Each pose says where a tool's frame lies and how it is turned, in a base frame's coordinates. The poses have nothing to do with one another.
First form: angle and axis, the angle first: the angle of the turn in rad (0 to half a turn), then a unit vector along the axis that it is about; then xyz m.
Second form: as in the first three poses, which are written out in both.
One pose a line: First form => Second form
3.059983 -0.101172 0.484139 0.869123 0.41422 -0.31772 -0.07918 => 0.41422 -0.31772 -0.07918 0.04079 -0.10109 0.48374 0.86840
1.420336 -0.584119 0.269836 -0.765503 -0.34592 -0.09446 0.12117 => -0.34592 -0.09446 0.12117 0.75825 -0.38082 0.17592 -0.49908
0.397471 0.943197 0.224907 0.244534 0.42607 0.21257 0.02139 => 0.42607 0.21257 0.02139 0.98032 0.18622 0.04440 0.04828
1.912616 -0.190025 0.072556 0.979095 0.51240 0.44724 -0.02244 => 0.51240 0.44724 -0.02244 0.57654 -0.15526 0.05928 0.79999
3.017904 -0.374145 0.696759 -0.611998 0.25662 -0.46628 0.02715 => 0.25662 -0.46628 0.02715 0.06180 -0.37343 0.69543 -0.61083
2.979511 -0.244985 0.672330 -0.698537 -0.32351 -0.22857 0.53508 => -0.32351 -0.22857 0.53508 0.08095 -0.24418 0.67012 -0.69624
